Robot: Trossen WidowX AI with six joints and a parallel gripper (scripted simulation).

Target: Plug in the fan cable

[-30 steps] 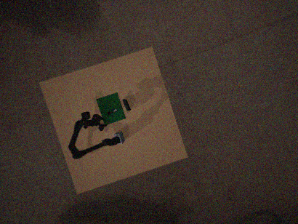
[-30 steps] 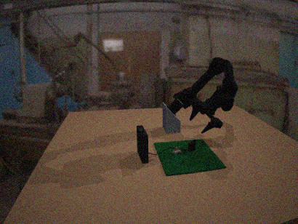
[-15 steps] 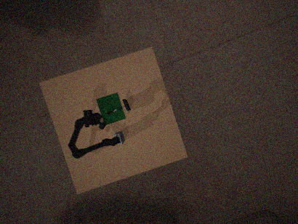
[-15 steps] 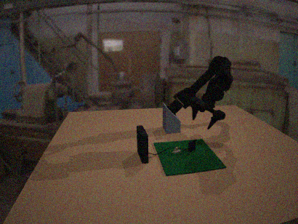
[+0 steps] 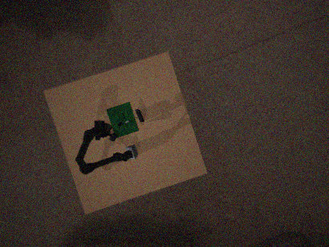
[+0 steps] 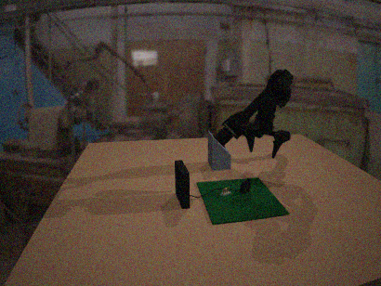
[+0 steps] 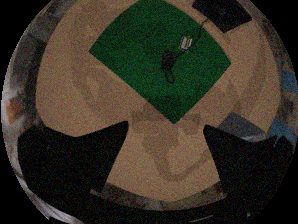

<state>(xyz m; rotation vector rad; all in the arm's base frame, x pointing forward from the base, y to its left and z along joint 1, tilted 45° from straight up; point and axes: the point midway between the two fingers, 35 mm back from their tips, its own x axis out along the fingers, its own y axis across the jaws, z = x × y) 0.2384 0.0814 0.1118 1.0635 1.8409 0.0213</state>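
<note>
Right now my gripper tip is 10 cm above the dark plug, 7 cm to the left of it and 6 cm short of it. The rest, counted from my gripper tip: green board: 13 cm below, 10 cm ahead, 9 cm to the right; black fan: 27 cm to the right, 10 cm ahead, 6 cm below; white fan header: 13 cm to the right, 12 cm below, 7 cm ahead.
</note>
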